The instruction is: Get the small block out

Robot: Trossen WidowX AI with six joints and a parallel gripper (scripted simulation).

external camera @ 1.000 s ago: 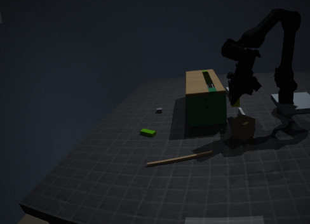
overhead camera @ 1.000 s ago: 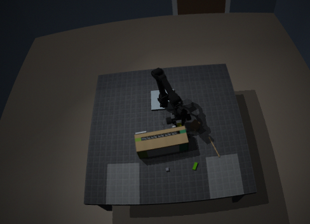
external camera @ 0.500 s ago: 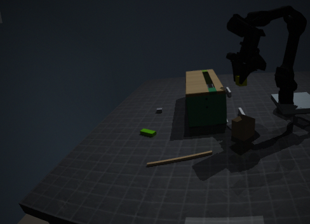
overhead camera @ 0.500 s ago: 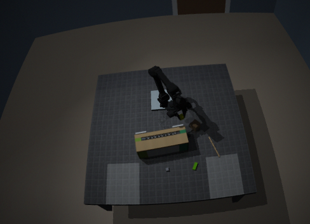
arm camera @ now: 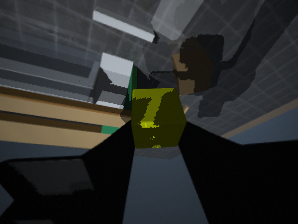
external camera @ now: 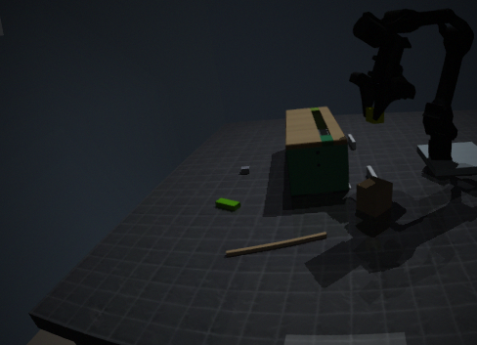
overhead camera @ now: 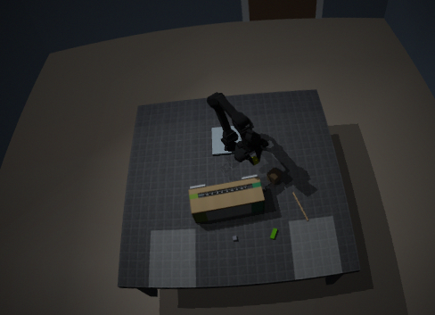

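My gripper tip is 10 mm past the yellow block, 10 mm to the left of it and 10 mm below it. From my gripper tip the other things lie so: box: 150 mm ahead, 150 mm to the right, 110 mm below; then wooden stick: 150 mm ahead, 270 mm to the left, 170 mm below; then brown cube: 20 mm behind, 100 mm to the left, 140 mm below.
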